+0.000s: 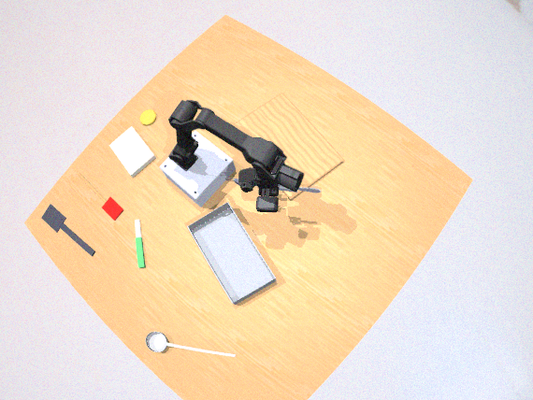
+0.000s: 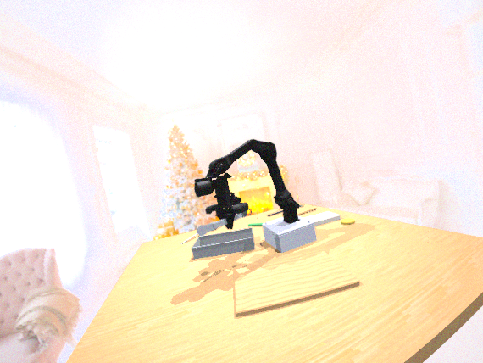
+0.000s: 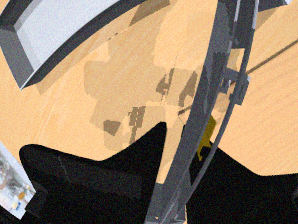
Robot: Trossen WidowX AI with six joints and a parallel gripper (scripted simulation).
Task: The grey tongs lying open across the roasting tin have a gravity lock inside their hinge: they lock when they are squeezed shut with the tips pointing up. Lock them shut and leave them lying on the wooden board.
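My gripper tip is now 20 mm past the yellow slider, 10 mm to the left of it and 40 mm below it. Round my gripper tip: wooden board 110 mm behind, 210 mm to the left, 150 mm below; then white block 570 mm behind, 160 mm to the right, 150 mm below; then roasting tin 220 mm to the right, 130 mm below.
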